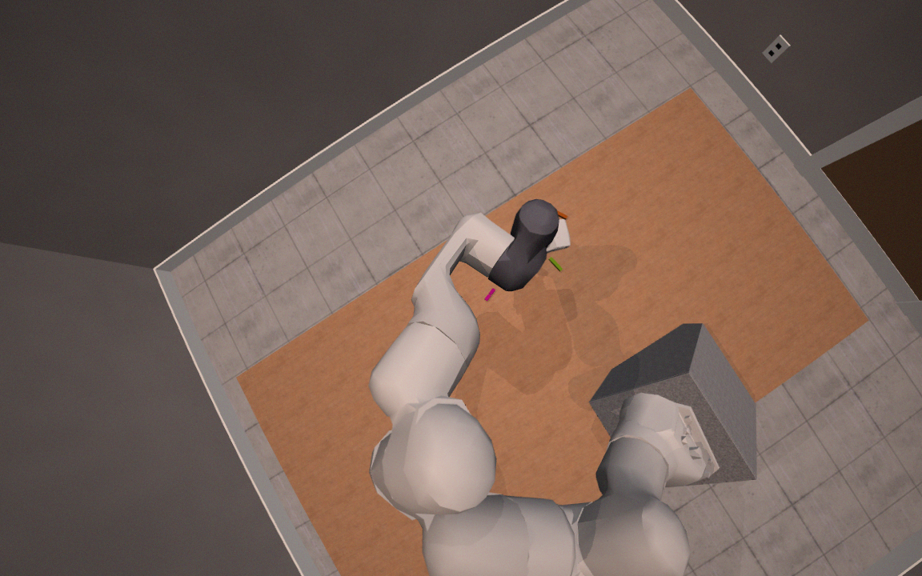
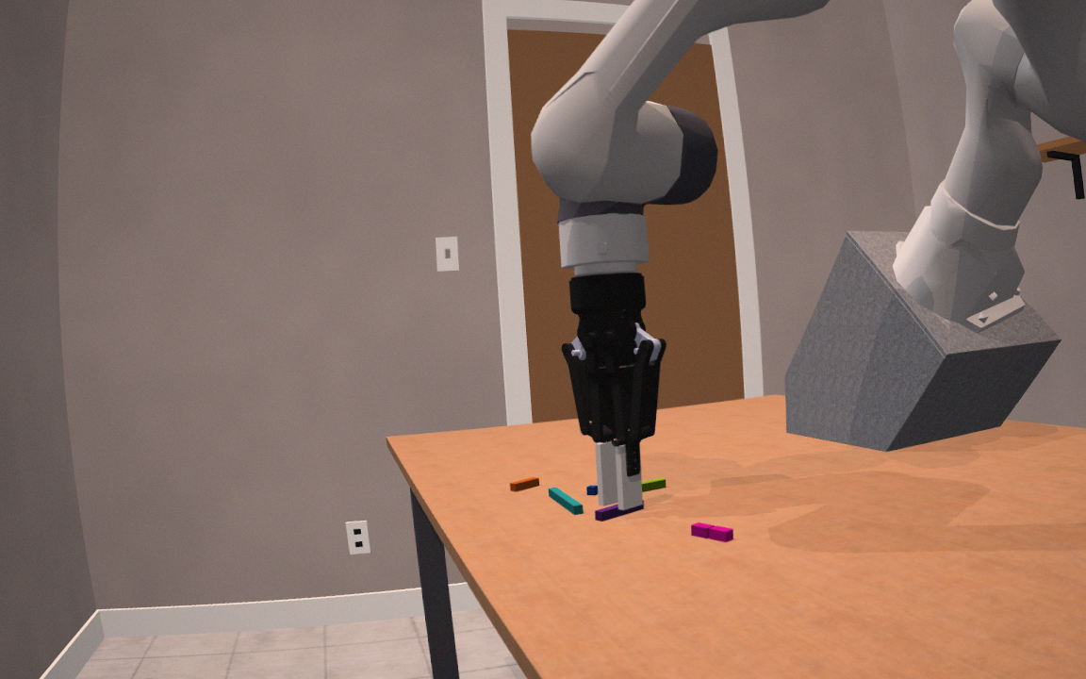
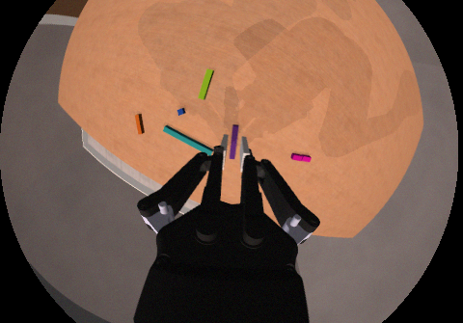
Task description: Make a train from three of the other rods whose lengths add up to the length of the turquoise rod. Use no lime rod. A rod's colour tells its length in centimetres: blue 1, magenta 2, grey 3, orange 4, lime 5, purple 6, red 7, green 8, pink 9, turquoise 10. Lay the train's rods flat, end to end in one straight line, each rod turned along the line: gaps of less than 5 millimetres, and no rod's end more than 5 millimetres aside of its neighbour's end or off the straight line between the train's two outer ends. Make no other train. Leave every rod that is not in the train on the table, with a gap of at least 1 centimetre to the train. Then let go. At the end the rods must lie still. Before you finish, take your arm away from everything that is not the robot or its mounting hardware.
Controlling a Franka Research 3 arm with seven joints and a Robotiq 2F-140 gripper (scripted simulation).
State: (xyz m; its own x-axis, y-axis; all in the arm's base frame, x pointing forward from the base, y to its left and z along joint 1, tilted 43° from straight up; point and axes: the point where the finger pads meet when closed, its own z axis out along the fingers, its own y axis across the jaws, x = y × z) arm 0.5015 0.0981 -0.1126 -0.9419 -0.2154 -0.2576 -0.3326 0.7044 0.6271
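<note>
The purple rod lies 4 cm below my hand. Round my hand: lime rod (7 cm behind, 8 cm to the right, 4 cm below); blue cube (1 cm behind, 10 cm to the right, 4 cm below); turquoise rod (3 cm ahead, 8 cm to the right, 4 cm below).
</note>
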